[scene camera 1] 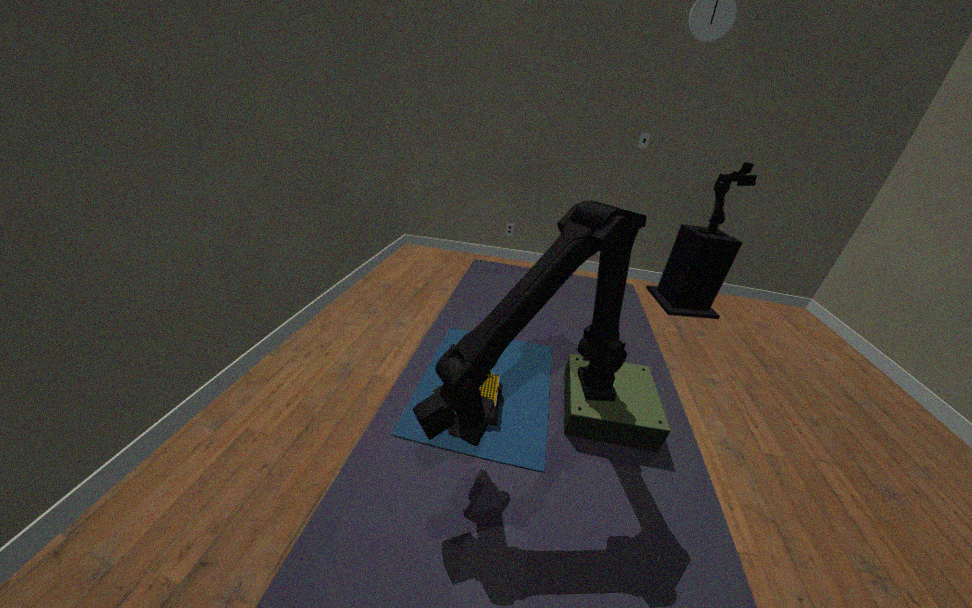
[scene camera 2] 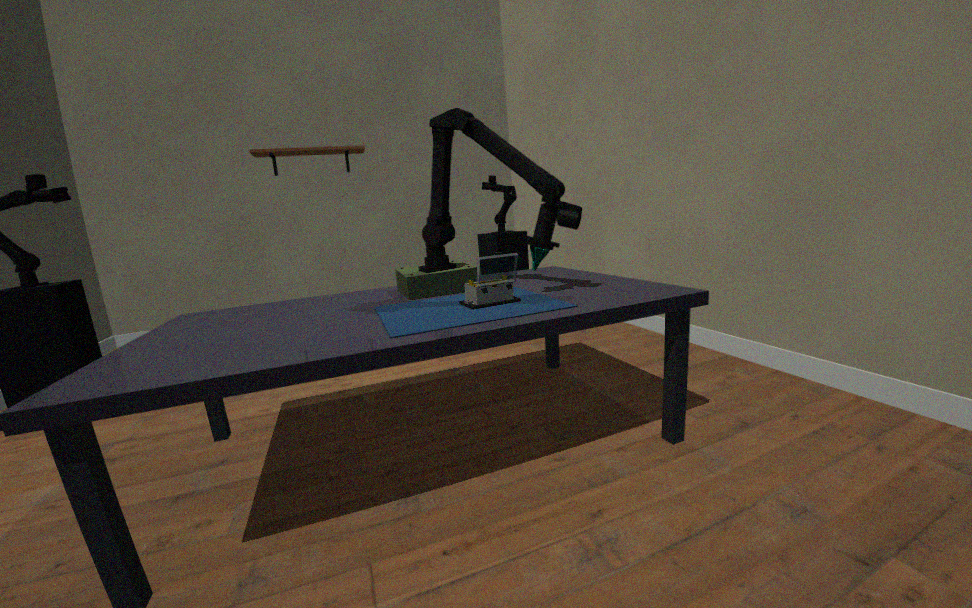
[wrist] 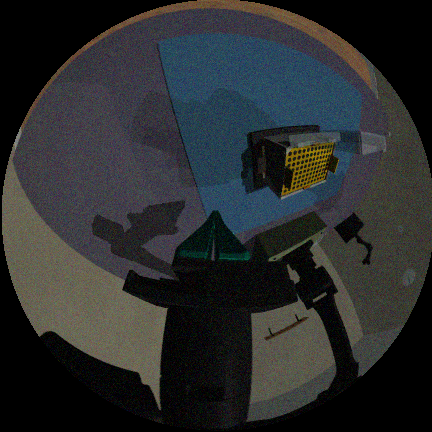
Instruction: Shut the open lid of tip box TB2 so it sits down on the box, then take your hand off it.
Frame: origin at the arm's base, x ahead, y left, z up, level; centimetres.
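Where they show: gripper, between the fingertips: (scene camera 1: 476,432) (scene camera 2: 533,270) (wrist: 215,214); arm's base, origin of its link: (scene camera 1: 595,385) (scene camera 2: 437,269) (wrist: 295,251).
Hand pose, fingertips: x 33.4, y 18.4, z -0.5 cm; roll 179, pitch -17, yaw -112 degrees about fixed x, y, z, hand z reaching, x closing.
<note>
Things, the pixels of their top centre, and the offset from my fingertips. "spot": a spot on its surface instead. Level surfaces: height alone.
- tip box, centre of its top: (wrist: 314,169) (scene camera 2: 488,280) dy -16.5, dx -0.9, dz -1.1 cm
- blue mat, height of its surface: dz -7.7 cm
- yellow perforated rack, centre of its top: (wrist: 318,172) (scene camera 1: 483,383) (scene camera 2: 487,278) dy -16.5, dx -0.9, dz -0.3 cm
- purple-grey table, height of its surface: dz -8.0 cm
- dark holder, a spot on its surface: (wrist: 252,142) spot: dy -9.1, dx +3.4, dz -7.0 cm
The tip box (scene camera 2: 489,292) (wrist: 274,162) stands upright on the blue mat (scene camera 1: 526,415) (scene camera 2: 415,322) (wrist: 220,60), with a yellow perforated rack (scene camera 1: 490,387) (wrist: 307,167) in its top. Its clear, pale-edged lid (scene camera 2: 497,255) (wrist: 373,143) stands open, roughly upright, at one long side. In scene camera 1 the arm hides most of the box and lid. No TB2 label is readable. My gripper (scene camera 2: 534,267) (wrist: 215,214) is shut and empty, green fingers pointing down. In scene camera 2 it hangs to the right of the lid, at about lid height, apart from it.
The arm's green base block (scene camera 1: 637,401) (scene camera 2: 419,285) (wrist: 290,240) stands beside the mat on the purple-grey table (scene camera 1: 401,530) (scene camera 2: 250,344). A dark holder (wrist: 252,142) surrounds the box's foot. A black pedestal (scene camera 1: 698,268) (wrist: 348,227) with another small arm stands beyond the table.
</note>
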